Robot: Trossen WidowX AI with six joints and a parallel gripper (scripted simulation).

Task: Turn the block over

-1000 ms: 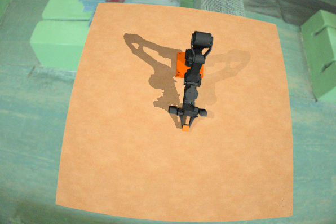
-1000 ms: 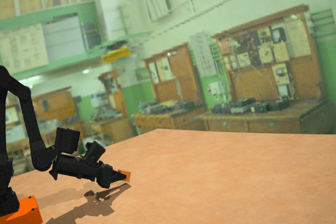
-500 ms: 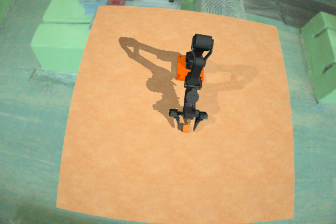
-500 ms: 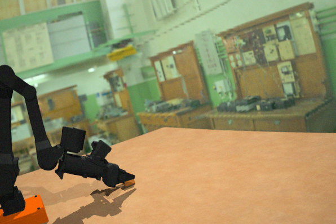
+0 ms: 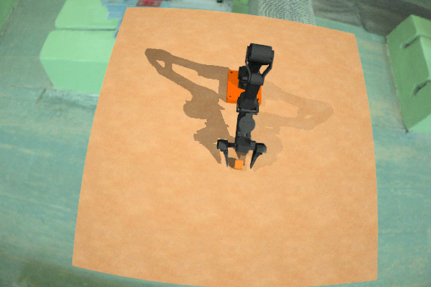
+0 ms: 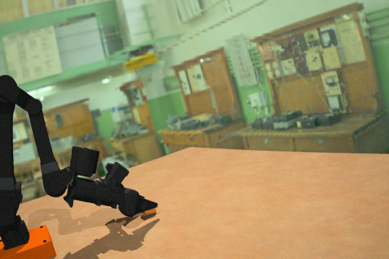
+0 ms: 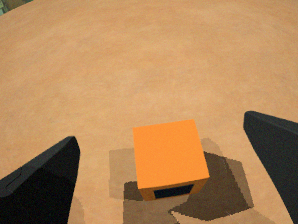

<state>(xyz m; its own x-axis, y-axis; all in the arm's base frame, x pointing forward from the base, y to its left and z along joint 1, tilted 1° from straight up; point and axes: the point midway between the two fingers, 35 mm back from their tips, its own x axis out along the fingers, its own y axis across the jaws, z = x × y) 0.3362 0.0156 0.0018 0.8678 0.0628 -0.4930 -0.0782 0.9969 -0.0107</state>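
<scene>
Now: gripper tip 20 mm past the orange block and 10 mm above it.
</scene>
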